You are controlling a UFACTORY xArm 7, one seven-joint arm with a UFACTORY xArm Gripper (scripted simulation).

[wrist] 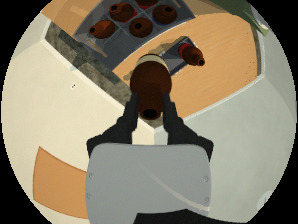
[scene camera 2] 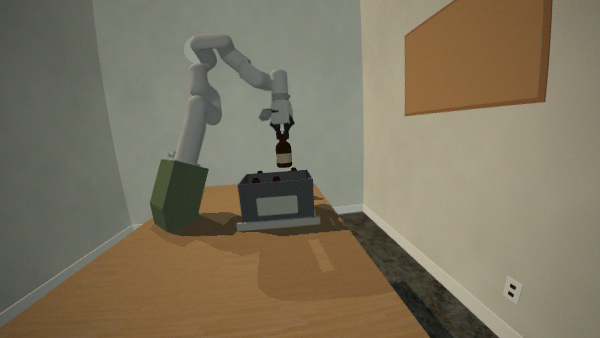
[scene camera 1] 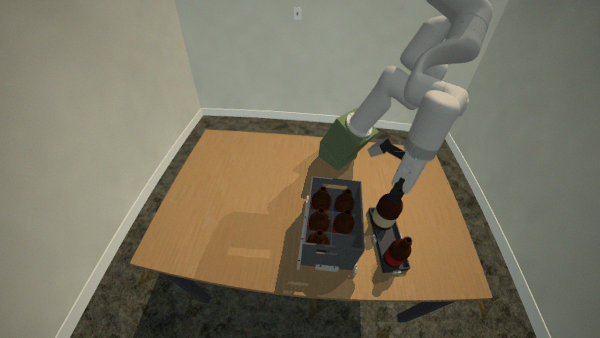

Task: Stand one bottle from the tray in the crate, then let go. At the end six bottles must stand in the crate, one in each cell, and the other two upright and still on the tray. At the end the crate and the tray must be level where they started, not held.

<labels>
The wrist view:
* my gripper: 150,100
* glass bottle: 150,79
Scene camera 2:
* my gripper: 282,139
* grey crate: 292,197
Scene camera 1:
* my gripper: 395,196
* glass bottle: 385,214
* grey crate: 346,257
</labels>
